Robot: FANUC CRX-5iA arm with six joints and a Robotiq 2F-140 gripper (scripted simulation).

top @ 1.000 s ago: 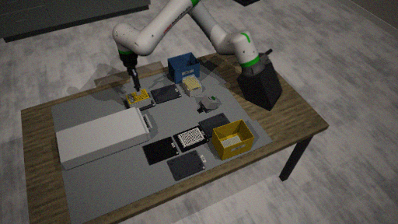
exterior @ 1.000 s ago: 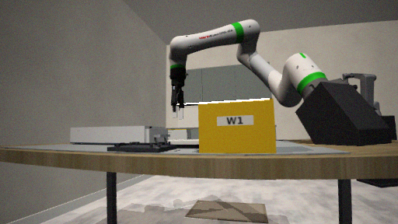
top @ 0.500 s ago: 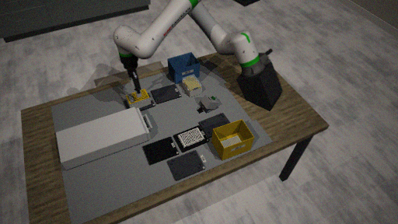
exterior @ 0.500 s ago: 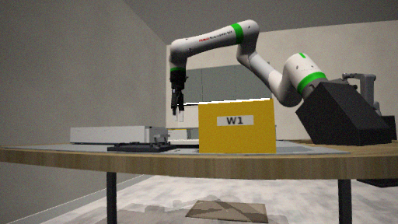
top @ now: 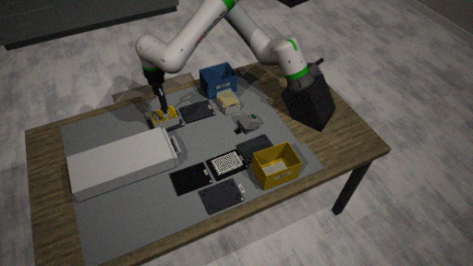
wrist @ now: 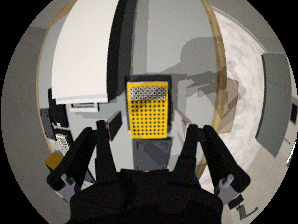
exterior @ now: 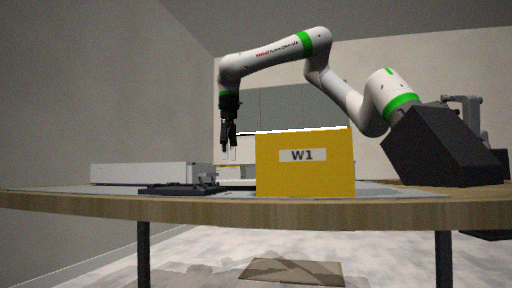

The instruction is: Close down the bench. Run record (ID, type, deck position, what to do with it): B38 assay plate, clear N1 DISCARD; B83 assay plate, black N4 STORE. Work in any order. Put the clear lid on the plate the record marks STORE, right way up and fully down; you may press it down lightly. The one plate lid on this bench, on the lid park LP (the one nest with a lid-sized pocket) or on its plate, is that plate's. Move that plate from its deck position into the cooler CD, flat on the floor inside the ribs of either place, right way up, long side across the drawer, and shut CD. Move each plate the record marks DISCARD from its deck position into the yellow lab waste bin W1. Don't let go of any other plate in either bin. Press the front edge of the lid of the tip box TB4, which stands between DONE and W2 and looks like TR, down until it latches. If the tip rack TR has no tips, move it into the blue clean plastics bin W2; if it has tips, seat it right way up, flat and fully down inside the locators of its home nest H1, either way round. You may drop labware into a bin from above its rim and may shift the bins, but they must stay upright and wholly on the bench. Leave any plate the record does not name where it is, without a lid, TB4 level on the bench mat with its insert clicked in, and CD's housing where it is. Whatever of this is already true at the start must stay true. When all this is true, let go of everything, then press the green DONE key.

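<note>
My hand is 70 mm above the yellow tip rack TR and 10 mm past it. The rest, counted from my hand: clear lid (150 mm to the left, 150 mm ahead, 100 mm below); then black plate (150 mm to the left, 150 mm ahead, 100 mm below); then cooler drawer (180 mm ahead, 150 mm to the left, 100 mm below).
</note>
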